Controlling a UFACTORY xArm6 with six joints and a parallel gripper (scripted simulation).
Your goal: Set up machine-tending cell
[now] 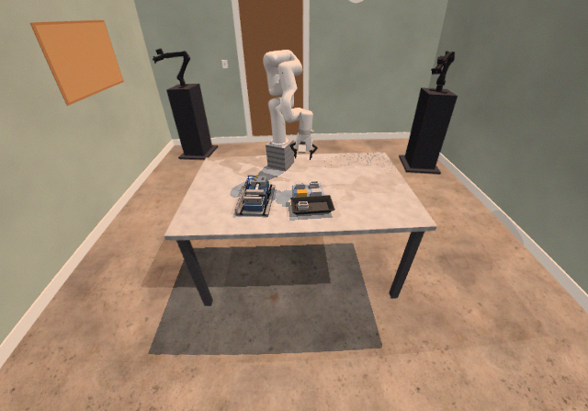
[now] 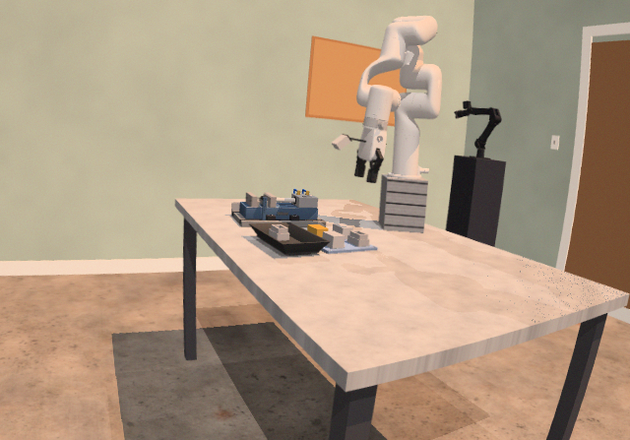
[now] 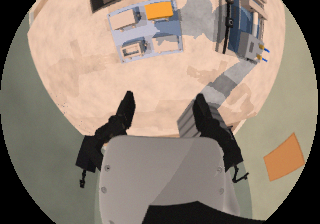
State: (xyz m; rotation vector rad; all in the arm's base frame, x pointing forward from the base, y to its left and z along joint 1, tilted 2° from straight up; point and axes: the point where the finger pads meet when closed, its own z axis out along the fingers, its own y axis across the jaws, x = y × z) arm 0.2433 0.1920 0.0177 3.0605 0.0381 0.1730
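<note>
Right now the brass blank is 14 cm ahead of my hand, 1 cm to the left of it and 18 cm below it. Also, from my hand: blue vise: 21 cm ahead, 26 cm to the right, 16 cm below.
</note>
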